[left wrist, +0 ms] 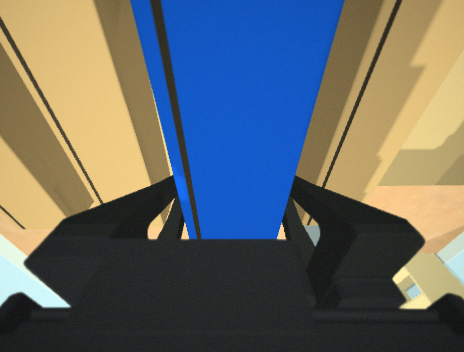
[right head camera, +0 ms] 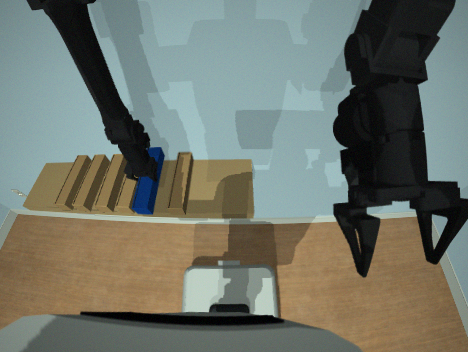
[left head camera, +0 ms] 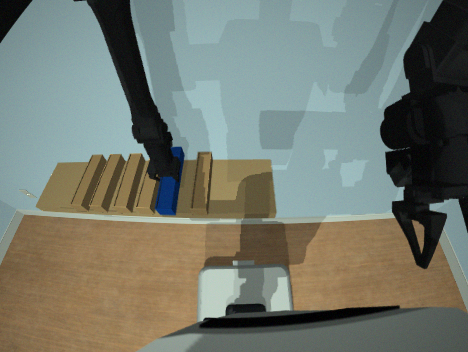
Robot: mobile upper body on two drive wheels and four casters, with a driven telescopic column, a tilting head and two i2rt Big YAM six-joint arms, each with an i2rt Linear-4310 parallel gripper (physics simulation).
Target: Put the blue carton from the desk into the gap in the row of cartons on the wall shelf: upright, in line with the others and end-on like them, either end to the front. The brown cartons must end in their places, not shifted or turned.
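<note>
The blue carton (left head camera: pixel 168 196) (right head camera: pixel 145 196) (left wrist: pixel 245 100) is upright, end-on between brown cartons on the wall shelf (left head camera: pixel 252 167) (right head camera: pixel 235 167). In the head views it is close beside the brown carton (left head camera: pixel 146 196) (right head camera: pixel 125 196) at its left, with a wider space to the brown carton (left head camera: pixel 202 182) (right head camera: pixel 180 182) at its right. Whether its underside touches the shelf cannot be told. My left gripper (left head camera: pixel 167 175) (right head camera: pixel 143 173) (left wrist: pixel 233 177) is shut on the blue carton. My right gripper (right head camera: pixel 398 267) is open and empty, far right of the shelf.
Three more brown cartons (left head camera: pixel 90 182) (left head camera: pixel 108 182) (left head camera: pixel 129 182) stand in line farther left on the shelf. The wall is behind it. Below are the wooden floor (left head camera: pixel 125 270) (right head camera: pixel 110 270) and a pale rounded base (left head camera: pixel 215 287) (right head camera: pixel 197 287), with the robot's grey body in front.
</note>
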